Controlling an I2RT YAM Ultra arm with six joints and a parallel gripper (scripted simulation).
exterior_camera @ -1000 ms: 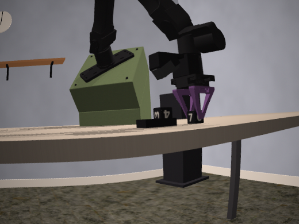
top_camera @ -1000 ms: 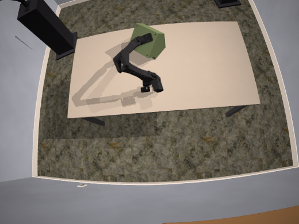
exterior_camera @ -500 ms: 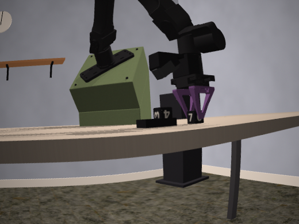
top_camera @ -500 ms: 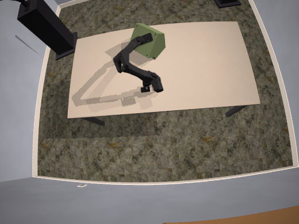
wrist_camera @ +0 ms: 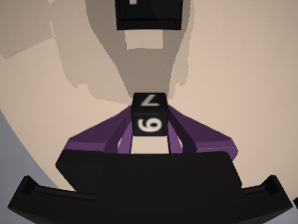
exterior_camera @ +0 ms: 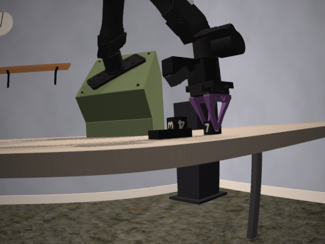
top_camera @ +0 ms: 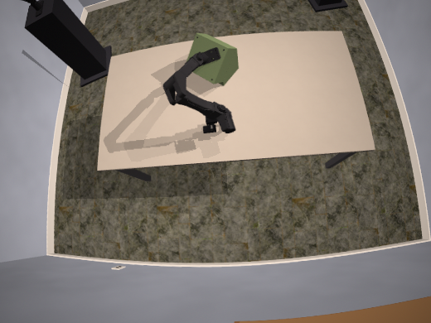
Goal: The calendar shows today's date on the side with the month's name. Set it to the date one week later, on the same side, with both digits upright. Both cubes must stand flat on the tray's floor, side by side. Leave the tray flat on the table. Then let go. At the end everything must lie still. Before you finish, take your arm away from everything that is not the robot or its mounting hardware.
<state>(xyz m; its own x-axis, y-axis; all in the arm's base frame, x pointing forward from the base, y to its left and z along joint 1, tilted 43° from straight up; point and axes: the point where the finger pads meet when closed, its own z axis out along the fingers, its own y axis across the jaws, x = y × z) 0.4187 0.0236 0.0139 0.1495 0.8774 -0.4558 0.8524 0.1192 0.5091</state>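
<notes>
Right now the black calendar tray is 2 cm behind my hand, 10 cm to the right of it and 1 cm below it.
</notes>
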